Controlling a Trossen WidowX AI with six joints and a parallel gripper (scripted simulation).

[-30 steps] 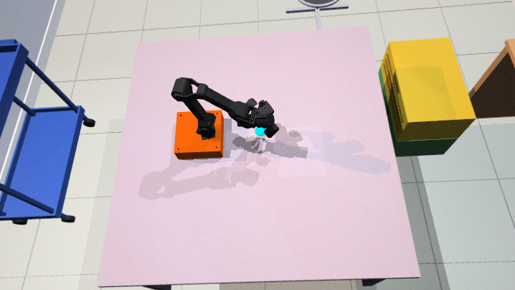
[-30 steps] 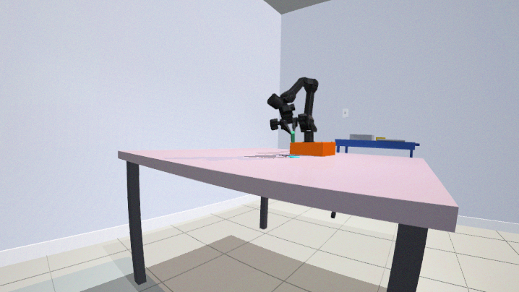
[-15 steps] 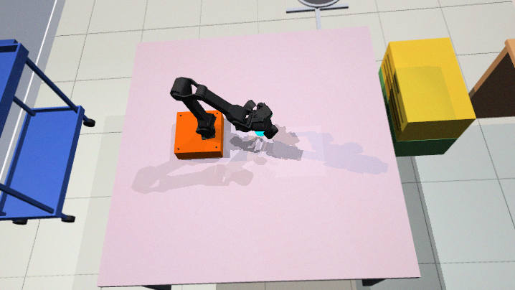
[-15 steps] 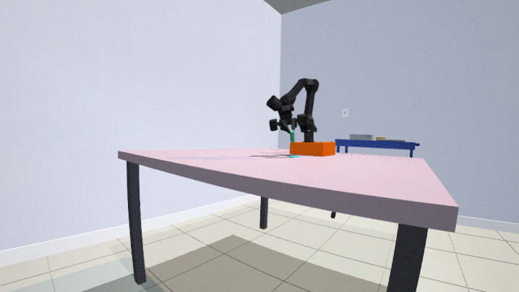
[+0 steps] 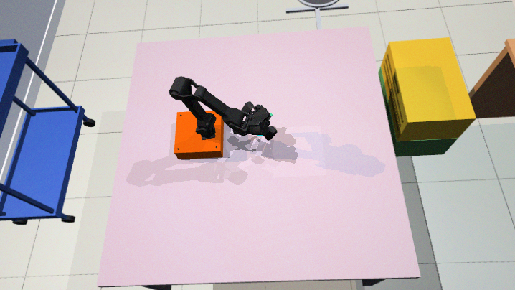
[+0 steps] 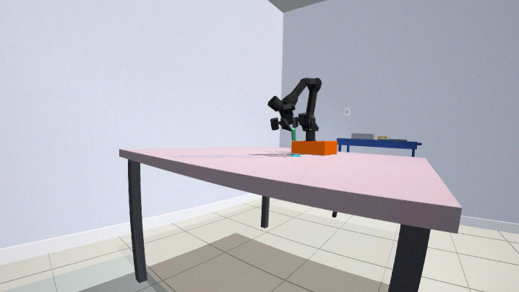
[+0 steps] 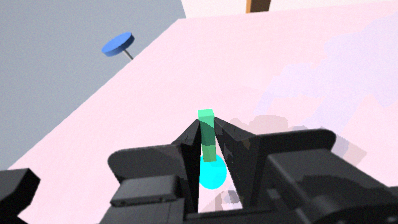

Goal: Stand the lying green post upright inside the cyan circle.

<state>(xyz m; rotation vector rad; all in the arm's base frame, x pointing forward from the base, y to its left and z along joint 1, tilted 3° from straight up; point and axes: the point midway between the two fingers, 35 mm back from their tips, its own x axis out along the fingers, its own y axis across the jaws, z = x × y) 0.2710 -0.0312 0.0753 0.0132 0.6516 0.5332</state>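
The cyan circle is 50 mm behind my gripper tip and 120 mm below it. The rest, counted from my gripper tip: green post 10 mm behind, 20 mm below.
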